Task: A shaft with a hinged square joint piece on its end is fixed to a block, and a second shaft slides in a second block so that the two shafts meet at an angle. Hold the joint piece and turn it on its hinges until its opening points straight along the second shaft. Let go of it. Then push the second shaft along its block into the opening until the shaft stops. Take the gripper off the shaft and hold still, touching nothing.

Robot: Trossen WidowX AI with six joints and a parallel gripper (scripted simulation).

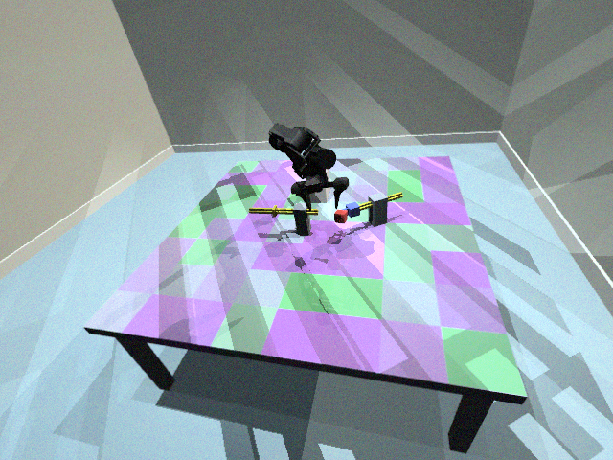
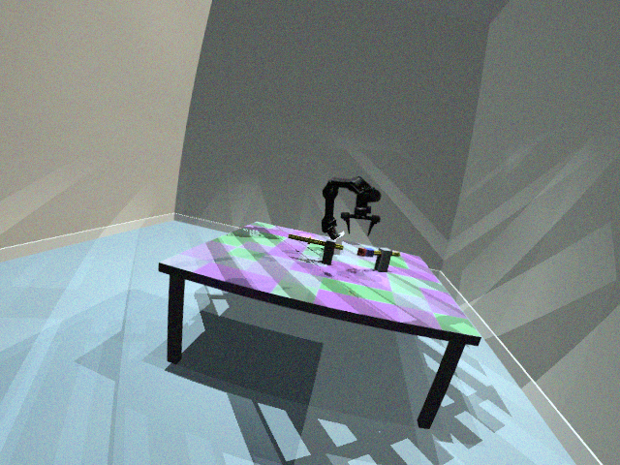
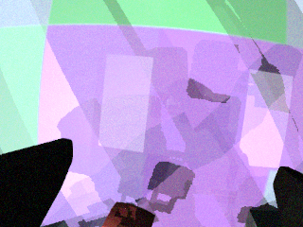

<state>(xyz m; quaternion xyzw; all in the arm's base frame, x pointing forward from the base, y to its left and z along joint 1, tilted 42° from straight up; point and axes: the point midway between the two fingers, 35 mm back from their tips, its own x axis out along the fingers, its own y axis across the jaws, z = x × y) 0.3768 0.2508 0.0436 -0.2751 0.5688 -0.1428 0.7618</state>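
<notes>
My gripper tip is now 120 mm past the joint piece, 30 mm to the right of it and 100 mm above it.
</notes>
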